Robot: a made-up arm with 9 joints.
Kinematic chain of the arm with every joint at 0, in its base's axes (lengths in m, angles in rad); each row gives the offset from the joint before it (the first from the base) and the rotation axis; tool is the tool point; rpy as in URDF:
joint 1: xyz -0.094 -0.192 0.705 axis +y
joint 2: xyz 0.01 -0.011 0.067 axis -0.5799 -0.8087 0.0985
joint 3: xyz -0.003 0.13 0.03 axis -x
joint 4: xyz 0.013 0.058 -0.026 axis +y
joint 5: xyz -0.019 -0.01 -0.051 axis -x
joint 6: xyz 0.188 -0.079 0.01 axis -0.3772 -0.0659 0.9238
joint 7: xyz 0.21 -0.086 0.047 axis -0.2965 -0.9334 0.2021
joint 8: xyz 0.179 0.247 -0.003 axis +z
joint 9: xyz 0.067 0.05 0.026 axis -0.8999 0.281 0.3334
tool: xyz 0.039 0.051 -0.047 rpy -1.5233 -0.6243 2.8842
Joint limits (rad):
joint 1: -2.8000..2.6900
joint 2: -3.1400..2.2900
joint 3: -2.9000..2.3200
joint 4: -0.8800..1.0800
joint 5: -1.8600..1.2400
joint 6: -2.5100..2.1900
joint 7: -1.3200..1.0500
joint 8: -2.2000..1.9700
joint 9: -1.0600..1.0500
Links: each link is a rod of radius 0.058 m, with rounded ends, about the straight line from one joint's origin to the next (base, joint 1, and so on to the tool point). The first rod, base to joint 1, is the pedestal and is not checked.
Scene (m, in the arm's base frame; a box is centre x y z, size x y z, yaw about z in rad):
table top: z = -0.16
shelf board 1: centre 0.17 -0.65 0.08 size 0.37 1 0.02 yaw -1.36
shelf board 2: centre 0.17 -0.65 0.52 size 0.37 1 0.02 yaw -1.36
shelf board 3: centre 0.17 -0.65 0.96 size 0.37 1 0.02 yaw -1.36
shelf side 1: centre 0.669 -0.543 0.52 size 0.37 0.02 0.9 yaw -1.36
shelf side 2: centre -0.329 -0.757 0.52 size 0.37 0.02 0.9 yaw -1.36
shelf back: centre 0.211 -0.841 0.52 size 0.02 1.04 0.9 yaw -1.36
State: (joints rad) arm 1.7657 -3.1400 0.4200 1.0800 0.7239 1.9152 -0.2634 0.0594 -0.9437
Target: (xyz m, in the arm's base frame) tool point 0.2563 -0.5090 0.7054
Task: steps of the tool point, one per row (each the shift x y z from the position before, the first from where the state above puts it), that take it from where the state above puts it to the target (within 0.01 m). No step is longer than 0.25 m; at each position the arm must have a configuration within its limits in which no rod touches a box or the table.
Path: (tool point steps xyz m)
1: -0.0083 0.0428 -0.0126
2: -0.0120 0.0521 -0.0036
3: -0.0134 0.0609 0.0048
4: -0.0144 0.0696 0.0114
5: 0.1826 0.0255 0.1609
6: 0.0171 0.0175 0.2186
7: 0.0284 -0.0680 0.0055
8: 0.0139 -0.0671 0.0010
9: 0.0000 -0.0625 -0.0065

